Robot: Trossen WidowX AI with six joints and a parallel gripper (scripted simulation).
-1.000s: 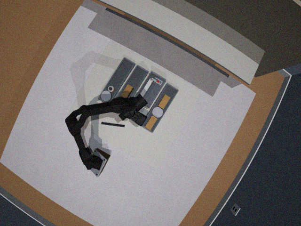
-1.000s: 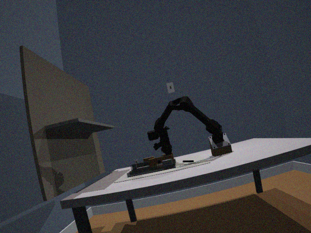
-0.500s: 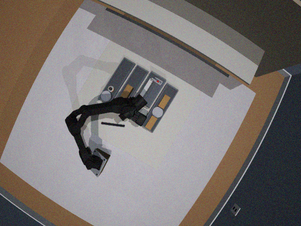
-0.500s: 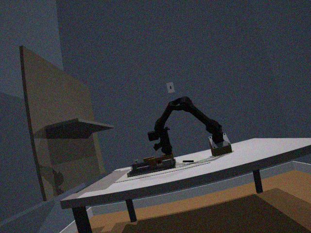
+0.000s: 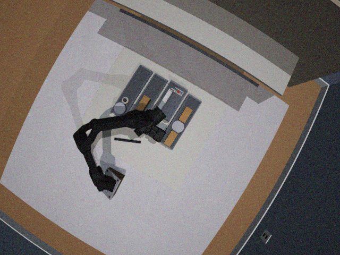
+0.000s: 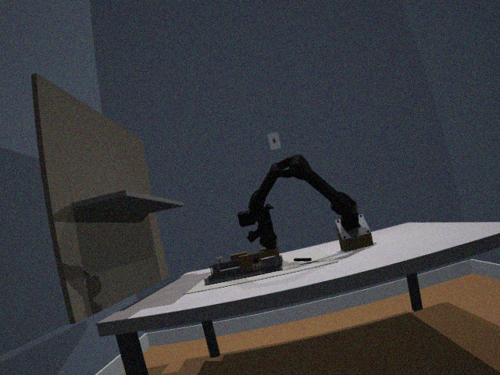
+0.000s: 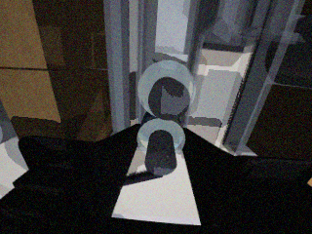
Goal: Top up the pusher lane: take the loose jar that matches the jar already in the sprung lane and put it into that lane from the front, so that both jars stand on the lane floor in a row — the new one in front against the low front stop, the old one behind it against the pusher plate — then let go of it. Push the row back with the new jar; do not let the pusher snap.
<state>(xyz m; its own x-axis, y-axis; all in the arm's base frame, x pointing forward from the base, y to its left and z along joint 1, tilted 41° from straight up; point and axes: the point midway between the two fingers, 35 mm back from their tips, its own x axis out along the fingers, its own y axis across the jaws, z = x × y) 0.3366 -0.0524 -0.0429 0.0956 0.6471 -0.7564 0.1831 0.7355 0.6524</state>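
Right now the black bar is 100 mm behind my gripper tip, 70 mm to the left of it and 20 mm below it. Round my gripper tip: wall shelf 500 mm ahead, 60 mm to the right, 340 mm above; red mark 220 mm ahead, 80 mm to the right, 40 mm above.
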